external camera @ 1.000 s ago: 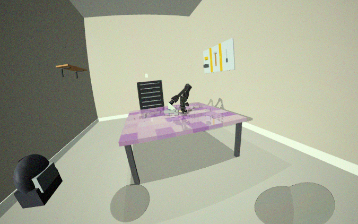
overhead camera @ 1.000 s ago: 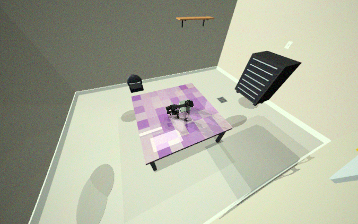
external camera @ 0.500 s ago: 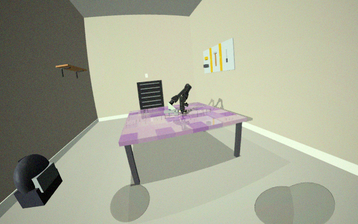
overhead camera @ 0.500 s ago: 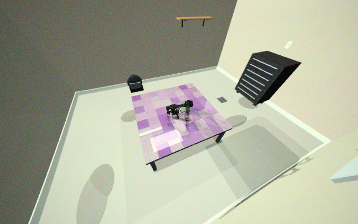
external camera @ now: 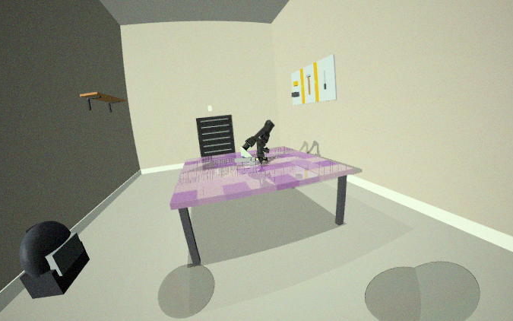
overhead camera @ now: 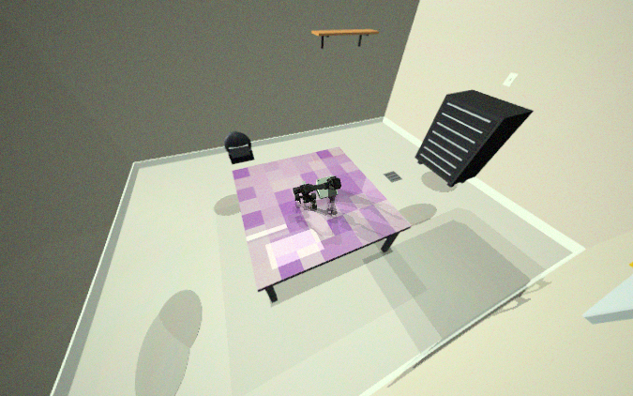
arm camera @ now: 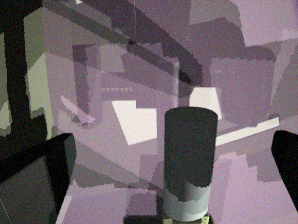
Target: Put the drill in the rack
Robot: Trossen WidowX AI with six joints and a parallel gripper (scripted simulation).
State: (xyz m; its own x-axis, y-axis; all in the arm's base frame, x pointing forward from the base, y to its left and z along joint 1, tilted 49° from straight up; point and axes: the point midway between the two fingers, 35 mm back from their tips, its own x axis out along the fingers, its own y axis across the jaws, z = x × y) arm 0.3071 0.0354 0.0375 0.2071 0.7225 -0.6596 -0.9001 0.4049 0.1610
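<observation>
My gripper tip is now 6 cm past the dark olive block, 6 cm to the right of it and 1 cm below it. Also, from my gripper tip: grey fixture: 6 cm behind, 13 cm to the right, 3 cm above.
</observation>
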